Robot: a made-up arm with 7 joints.
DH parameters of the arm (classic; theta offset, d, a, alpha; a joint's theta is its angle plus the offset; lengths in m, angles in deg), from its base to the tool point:
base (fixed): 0 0 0 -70
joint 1: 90 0 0 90
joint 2: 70 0 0 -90
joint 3: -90 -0.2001 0.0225 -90
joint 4: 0 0 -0.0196 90
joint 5: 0 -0.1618 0 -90
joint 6: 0 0 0 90
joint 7: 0 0 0 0
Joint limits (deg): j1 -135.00..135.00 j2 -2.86..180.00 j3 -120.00..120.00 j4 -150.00..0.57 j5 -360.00..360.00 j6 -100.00..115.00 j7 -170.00..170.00
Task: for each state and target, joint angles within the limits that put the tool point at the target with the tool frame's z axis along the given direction. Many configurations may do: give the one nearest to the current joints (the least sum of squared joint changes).
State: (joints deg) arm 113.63 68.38 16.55 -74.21 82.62 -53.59 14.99
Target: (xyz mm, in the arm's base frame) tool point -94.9 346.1 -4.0 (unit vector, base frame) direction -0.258 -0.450 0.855
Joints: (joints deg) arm 73.05 94.04 -20.01 -33.27 26.04 -51.52 14.99
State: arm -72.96 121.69 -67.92 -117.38 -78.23 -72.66 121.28
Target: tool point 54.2 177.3 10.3 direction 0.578 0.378 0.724
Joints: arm -54.46 142.53 -93.71 -133.13 -54.24 -89.94 121.28
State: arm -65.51 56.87 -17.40 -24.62 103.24 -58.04 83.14
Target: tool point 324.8 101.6 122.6 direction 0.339 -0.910 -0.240
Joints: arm -90.46 44.95 -9.25 -27.14 104.76 -91.86 83.14
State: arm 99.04 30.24 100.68 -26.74 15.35 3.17 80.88
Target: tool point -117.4 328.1 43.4 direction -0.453 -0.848 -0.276
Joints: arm 72.26 67.93 74.64 -44.42 11.48 -23.68 80.88
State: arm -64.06 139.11 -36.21 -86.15 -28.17 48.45 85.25
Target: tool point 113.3 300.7 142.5 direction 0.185 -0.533 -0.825
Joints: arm -56.54 110.85 -42.97 -44.00 -46.88 56.91 85.25
